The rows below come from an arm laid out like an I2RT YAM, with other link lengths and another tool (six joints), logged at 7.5 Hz.
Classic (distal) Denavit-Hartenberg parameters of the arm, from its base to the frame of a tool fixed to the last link. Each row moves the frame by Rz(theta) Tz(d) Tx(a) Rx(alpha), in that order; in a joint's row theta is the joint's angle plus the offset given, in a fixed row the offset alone. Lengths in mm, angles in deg.
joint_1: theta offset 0; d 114.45; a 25.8; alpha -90
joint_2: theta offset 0; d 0; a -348.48; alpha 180
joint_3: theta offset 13.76; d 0; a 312.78; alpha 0
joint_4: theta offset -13.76; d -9.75; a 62.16; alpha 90
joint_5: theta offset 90; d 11.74; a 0; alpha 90
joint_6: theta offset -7; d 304.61; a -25.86; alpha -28.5
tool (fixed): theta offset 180; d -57.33; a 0; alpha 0
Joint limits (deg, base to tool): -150..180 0..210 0..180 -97..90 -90..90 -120..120
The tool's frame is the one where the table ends.
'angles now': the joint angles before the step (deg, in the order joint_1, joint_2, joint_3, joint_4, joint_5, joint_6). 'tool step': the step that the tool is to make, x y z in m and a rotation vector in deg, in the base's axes. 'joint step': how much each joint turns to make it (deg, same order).
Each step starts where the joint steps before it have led.
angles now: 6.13 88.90 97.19 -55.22 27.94 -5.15
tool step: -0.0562 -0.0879 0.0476 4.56 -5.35 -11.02
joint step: -11.67 -7.01 0.68 -3.67 -3.64 3.07
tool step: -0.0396 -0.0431 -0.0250 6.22 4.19 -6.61
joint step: -8.74 -0.62 -0.07 -6.64 -5.35 2.41
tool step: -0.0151 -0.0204 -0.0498 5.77 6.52 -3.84
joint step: -4.90 2.71 -1.73 -3.89 -3.55 1.41
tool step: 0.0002 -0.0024 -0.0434 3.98 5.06 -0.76
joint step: -1.42 3.11 -2.03 -1.08 -2.08 0.44
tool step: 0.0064 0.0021 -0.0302 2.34 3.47 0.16
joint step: 0.02 3.05 -0.82 -0.26 -0.94 0.28
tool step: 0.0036 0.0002 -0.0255 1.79 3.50 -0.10
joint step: -0.02 3.10 -0.01 -0.85 -0.39 0.23
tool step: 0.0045 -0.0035 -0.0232 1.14 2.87 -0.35
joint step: -0.20 3.01 0.01 -0.12 -0.01 0.16
